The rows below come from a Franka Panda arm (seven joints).
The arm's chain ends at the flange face. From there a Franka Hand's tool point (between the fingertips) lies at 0.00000 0.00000 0.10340 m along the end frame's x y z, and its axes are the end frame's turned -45 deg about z.
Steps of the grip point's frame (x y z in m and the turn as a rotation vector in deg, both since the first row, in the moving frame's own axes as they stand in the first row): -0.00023, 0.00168, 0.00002, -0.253, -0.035, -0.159; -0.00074, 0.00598, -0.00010, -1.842, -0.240, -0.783; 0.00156, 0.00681, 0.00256, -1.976, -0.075, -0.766; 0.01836, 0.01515, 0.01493, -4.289, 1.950, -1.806; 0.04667, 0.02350, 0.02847, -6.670, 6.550, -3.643
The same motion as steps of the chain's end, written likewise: 0.00075, 0.00098, 0.00002, -0.204, 0.154, -0.159; 0.00164, 0.00211, -0.00005, -1.472, 1.133, -0.783; 0.00348, 0.00111, 0.00262, -1.450, 1.344, -0.766; 0.01570, -0.00513, 0.01528, -1.654, 4.412, -1.806; 0.03283, -0.01600, 0.02984, -0.085, 9.348, -3.643
